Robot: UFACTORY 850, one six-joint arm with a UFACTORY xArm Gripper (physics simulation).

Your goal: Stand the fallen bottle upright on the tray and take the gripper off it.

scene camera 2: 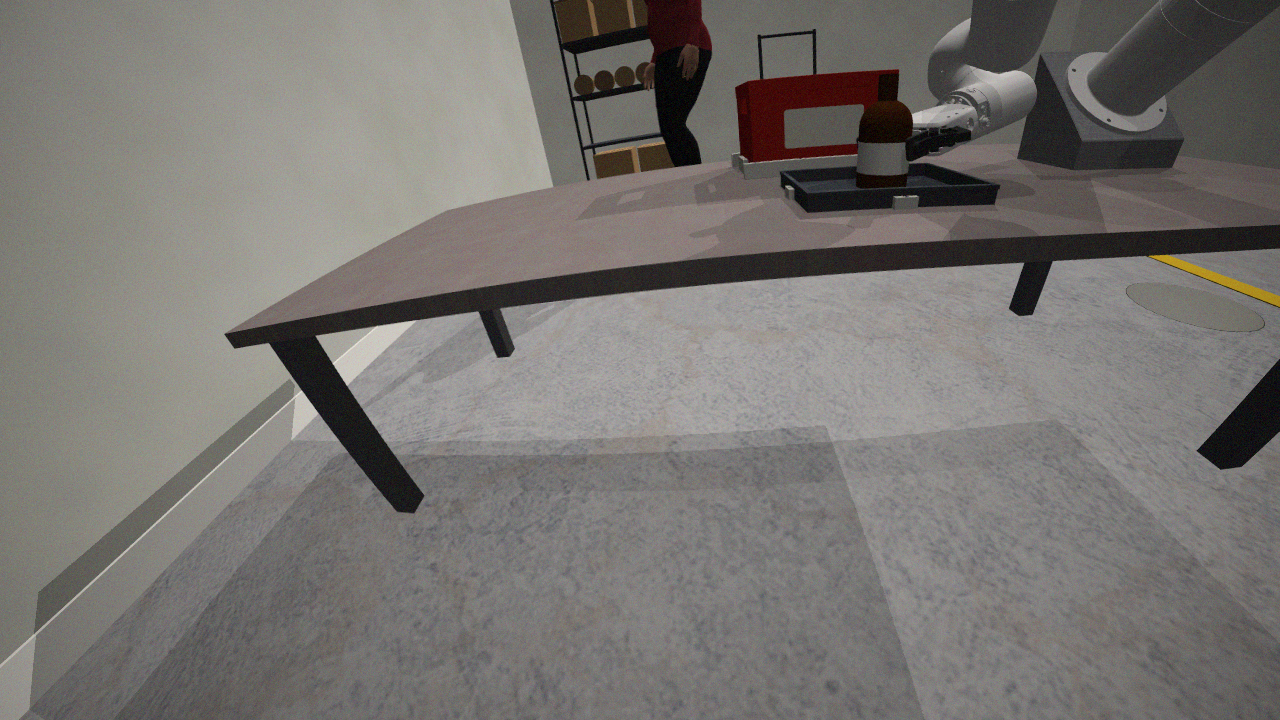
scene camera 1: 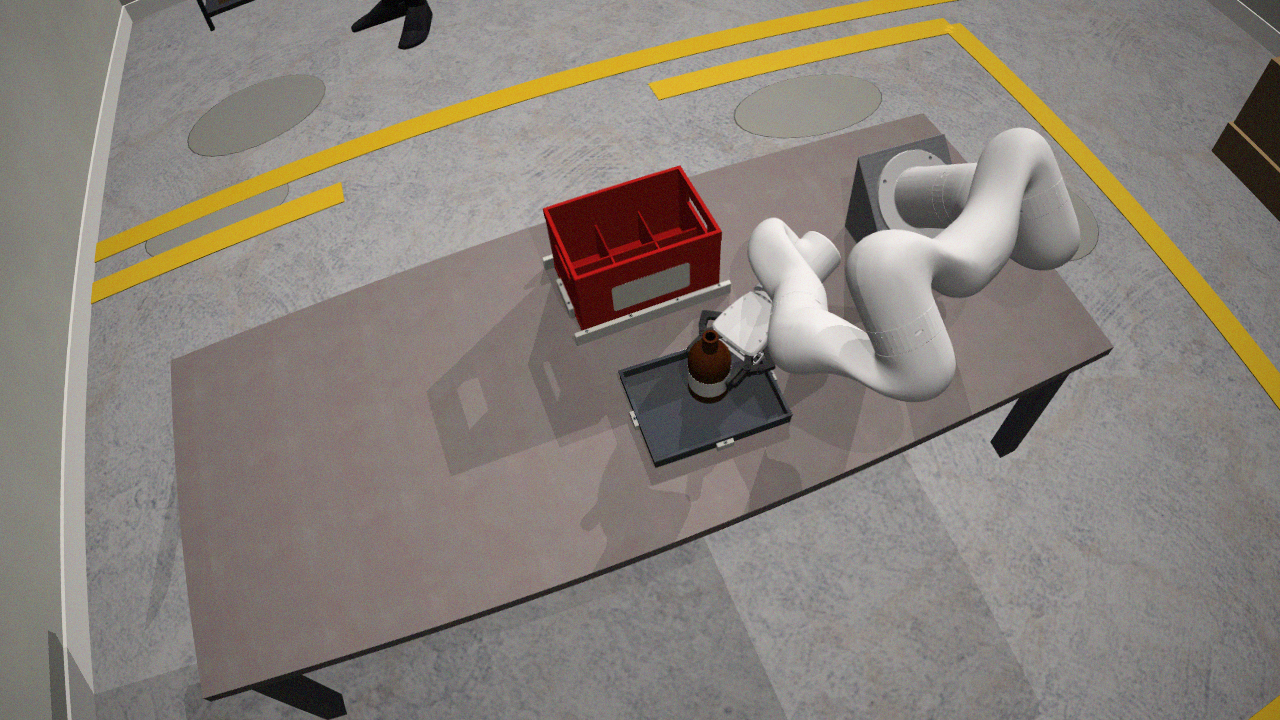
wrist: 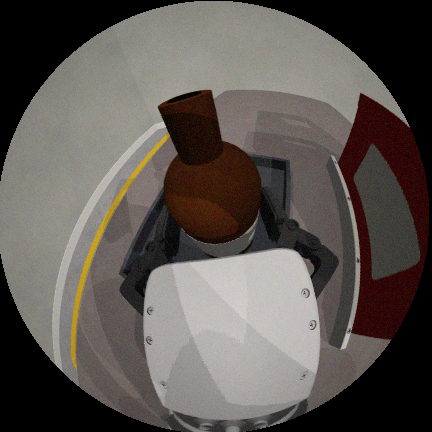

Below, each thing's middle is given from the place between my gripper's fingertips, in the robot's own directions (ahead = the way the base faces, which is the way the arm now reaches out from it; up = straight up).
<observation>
Now: hand 1 cm past the brown bottle [scene camera 2: 885, 125] and 2 cm below it. From my hand the other things lie so: pale rail [scene camera 1: 700, 296] 18 cm to the right, 4 cm below.
</observation>
